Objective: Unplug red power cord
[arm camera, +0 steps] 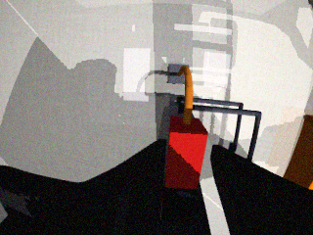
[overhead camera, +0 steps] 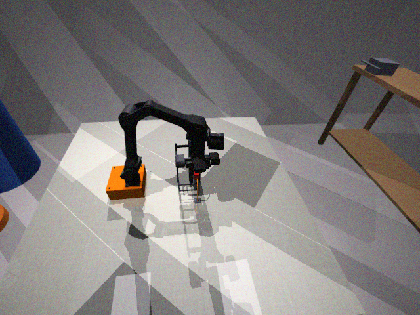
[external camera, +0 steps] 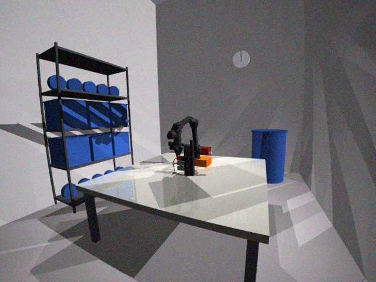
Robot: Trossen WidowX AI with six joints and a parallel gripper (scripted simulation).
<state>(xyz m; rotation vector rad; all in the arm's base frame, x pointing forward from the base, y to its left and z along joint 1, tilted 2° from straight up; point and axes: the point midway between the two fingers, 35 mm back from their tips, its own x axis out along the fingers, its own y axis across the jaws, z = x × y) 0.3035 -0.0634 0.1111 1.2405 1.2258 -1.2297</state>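
The red plug lies 3 cm to the left of my gripper tip and 1 cm below it.
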